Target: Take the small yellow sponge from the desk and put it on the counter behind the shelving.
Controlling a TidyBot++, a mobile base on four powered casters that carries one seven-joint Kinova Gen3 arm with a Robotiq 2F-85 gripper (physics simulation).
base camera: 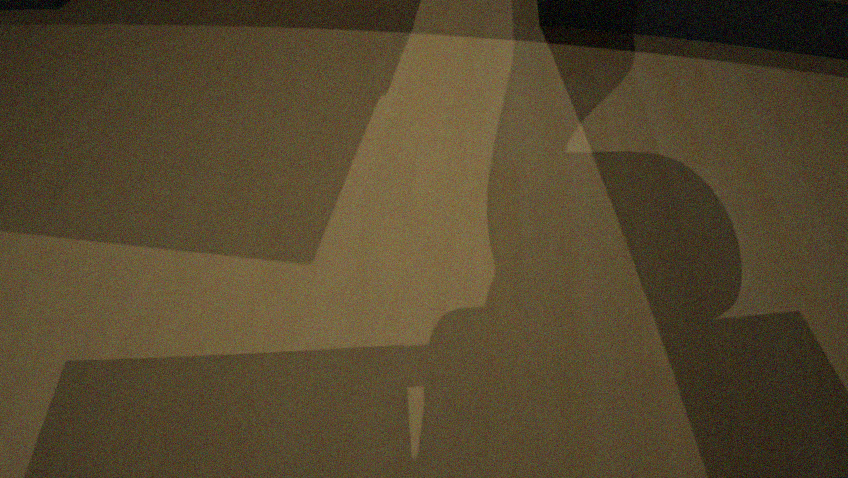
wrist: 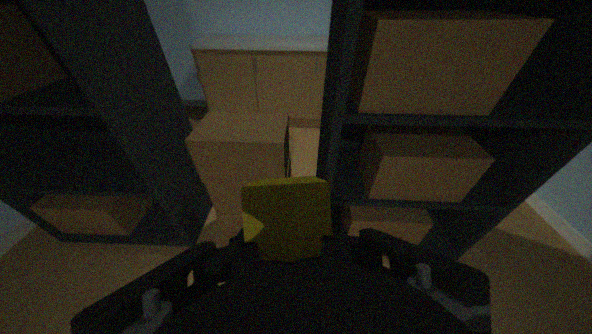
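Places are measured from the arm's base along level axes (x left, y back, z up), in metres.
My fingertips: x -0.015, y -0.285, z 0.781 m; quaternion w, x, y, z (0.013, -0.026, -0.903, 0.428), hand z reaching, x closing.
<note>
For each thing: its top centre in the pictures, then the offset to it from my fingertips. Level surfaces: height alone.
- small yellow sponge, centre of its top: point(wrist: 287, 197) dx +0.002, dy +0.028, dz +0.072 m
- counter, height of its surface: dz -0.268 m
- box, centre of its top: point(wrist: 87, 190) dx +1.174, dy -0.990, dz -0.832 m
- floor, height of its surface: dz -1.178 m
In the wrist view, my gripper point(wrist: 287, 229) is shut on the small yellow sponge point(wrist: 287, 220), which stands up between the fingertips. The counter point(wrist: 260, 44), with a pale top and wooden doors, stands against the wall beyond the gap between two dark shelving units. The right shelving unit point(wrist: 332, 95) and the left shelving unit point(wrist: 135, 80) stand on either side of the view. The sponge, the gripper and the counter do not show in the base camera view. The desk shows in neither view.
A large brown box point(wrist: 240, 165) stands on the floor in the gap, in front of the counter. Brown boxes point(wrist: 445, 65) sit on the right shelves and another box point(wrist: 90, 212) sits low on the left. The base camera view shows floor point(base camera: 415, 207) crossed by shadows, with dark shapes at the top.
</note>
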